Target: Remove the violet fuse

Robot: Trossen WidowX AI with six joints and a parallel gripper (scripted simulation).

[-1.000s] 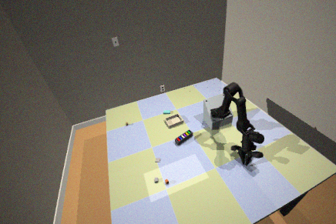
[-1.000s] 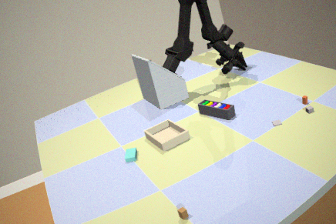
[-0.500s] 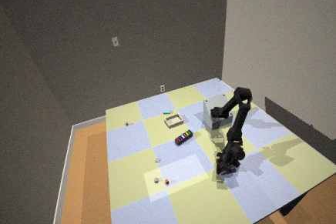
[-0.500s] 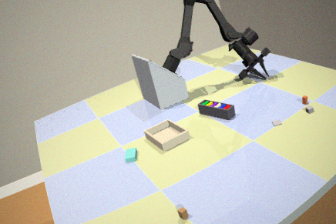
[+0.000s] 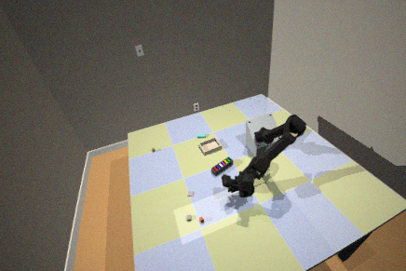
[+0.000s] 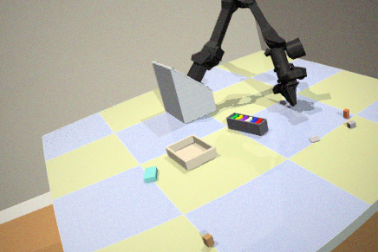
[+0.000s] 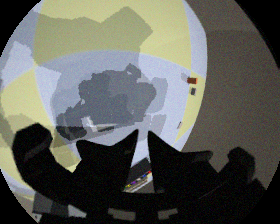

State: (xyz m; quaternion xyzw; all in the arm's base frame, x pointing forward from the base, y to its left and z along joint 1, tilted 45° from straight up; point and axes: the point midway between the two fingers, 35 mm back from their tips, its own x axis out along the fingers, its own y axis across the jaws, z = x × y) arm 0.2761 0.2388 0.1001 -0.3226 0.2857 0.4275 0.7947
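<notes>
The violet fuse is 190 mm to the right of my gripper tip and 30 mm behind it. Round my gripper tip: beige tray 390 mm to the right, 20 mm below, 10 mm behind; flat grey chip 200 mm ahead, 80 mm to the right, 20 mm below; teal block 530 mm to the right, 20 mm below, 20 mm ahead.
</notes>
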